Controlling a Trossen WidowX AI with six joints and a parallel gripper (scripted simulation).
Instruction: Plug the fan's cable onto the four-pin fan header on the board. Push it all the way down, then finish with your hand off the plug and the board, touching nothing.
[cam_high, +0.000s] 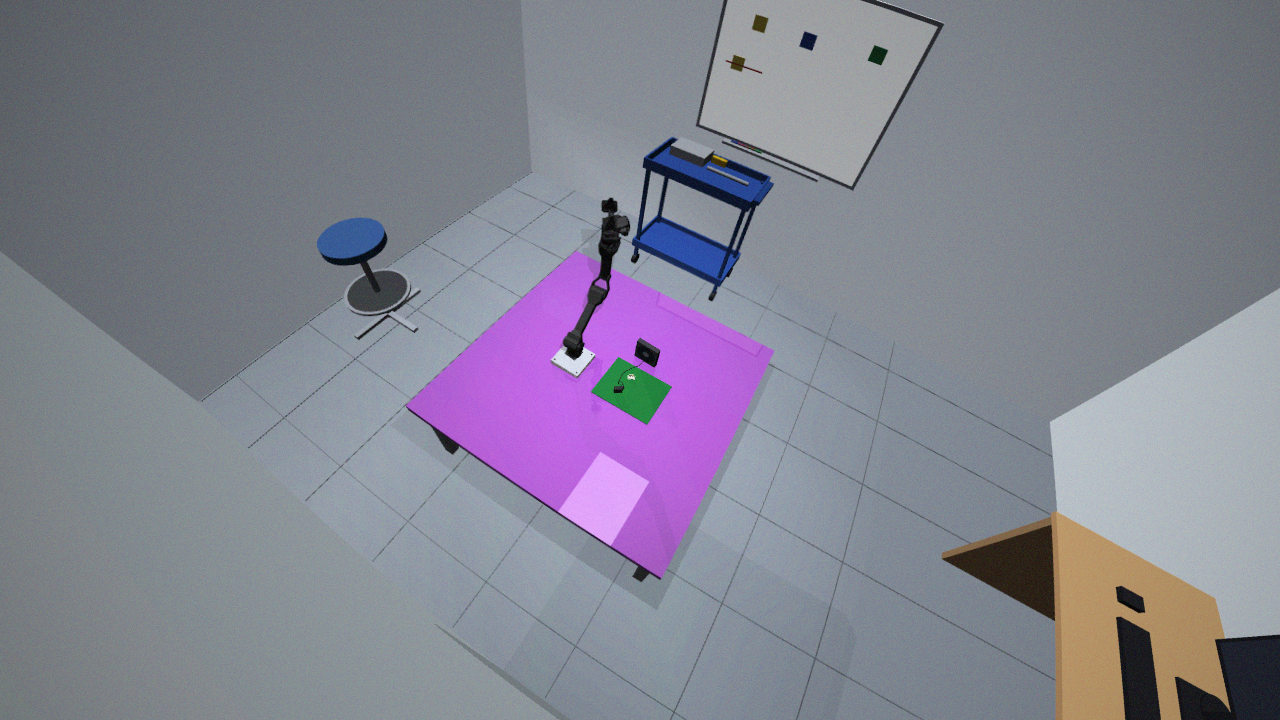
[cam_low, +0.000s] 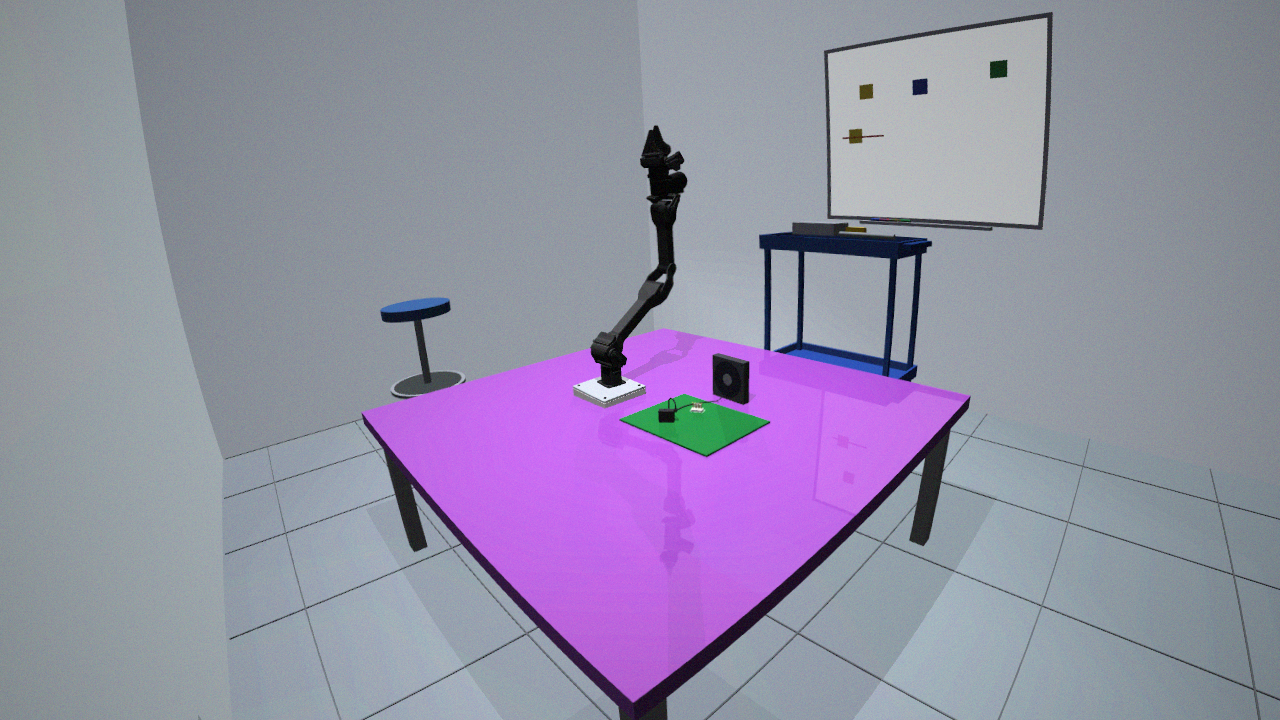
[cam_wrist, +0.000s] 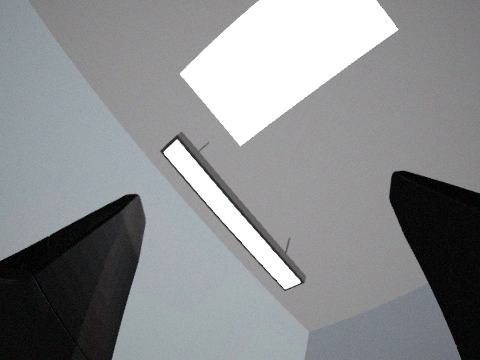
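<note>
The black fan plug is 75 cm below my gripper tip, 26 cm ahead of it and 21 cm to the right of it. Also, from my gripper tip: black fan 71 cm below, 26 cm ahead, 2 cm to the left; white four-pin header 77 cm below, 27 cm ahead, 11 cm to the right; green board 78 cm below, 31 cm ahead, 15 cm to the right.
</note>
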